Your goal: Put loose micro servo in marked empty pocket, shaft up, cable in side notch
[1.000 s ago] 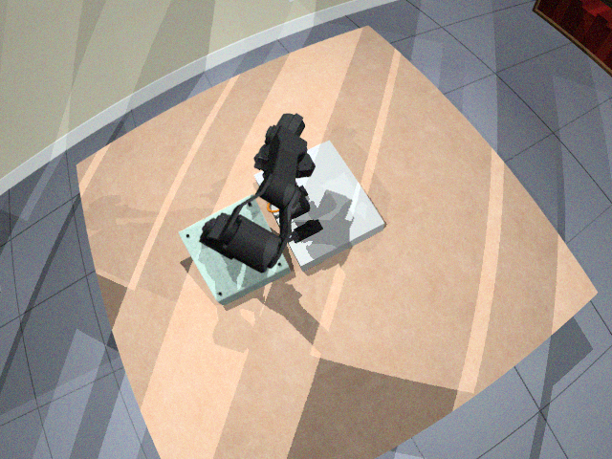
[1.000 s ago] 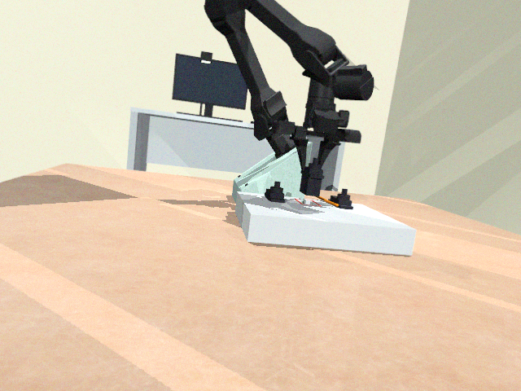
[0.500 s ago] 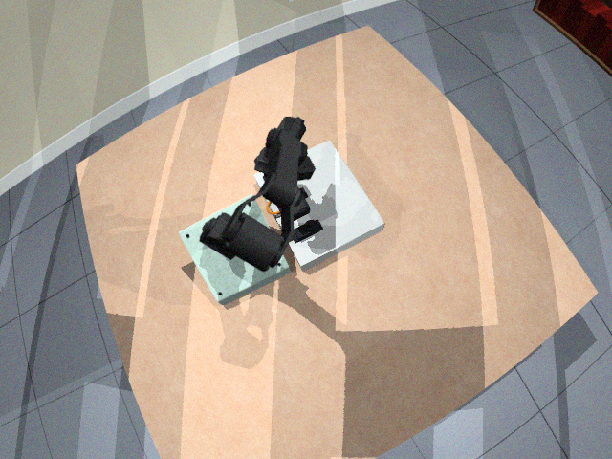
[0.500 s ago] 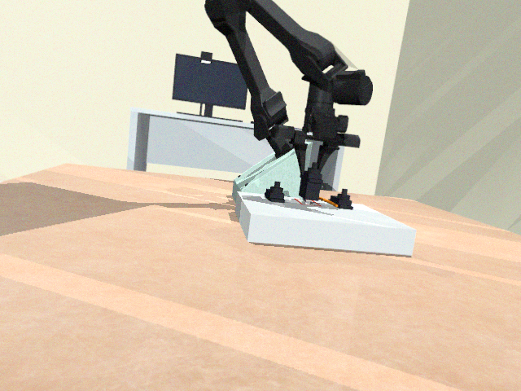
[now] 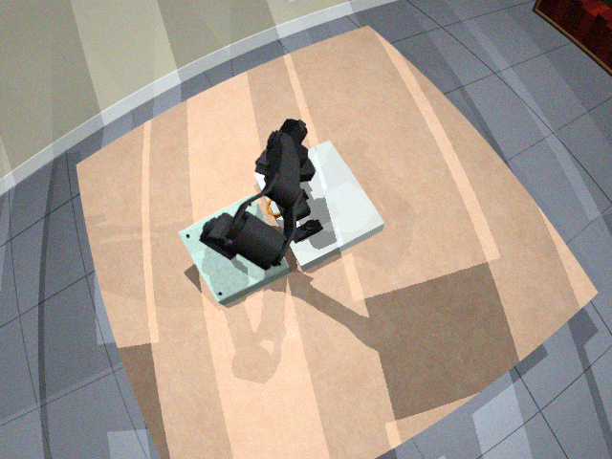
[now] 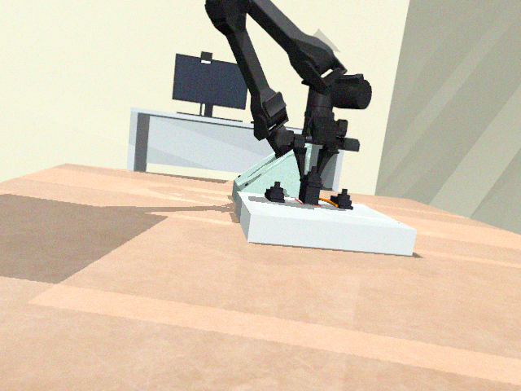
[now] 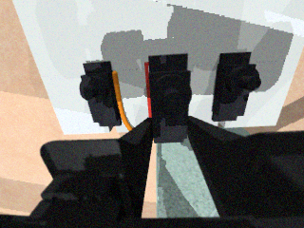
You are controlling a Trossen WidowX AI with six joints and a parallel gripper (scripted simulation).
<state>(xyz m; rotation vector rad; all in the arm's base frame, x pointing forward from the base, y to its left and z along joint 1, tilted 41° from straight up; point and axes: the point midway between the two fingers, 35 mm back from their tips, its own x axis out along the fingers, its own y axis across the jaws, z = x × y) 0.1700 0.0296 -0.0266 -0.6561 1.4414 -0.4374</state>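
Now: gripper tip 12 cm short of the grey deck, 1 cm to the right of it and 7 cm above it.
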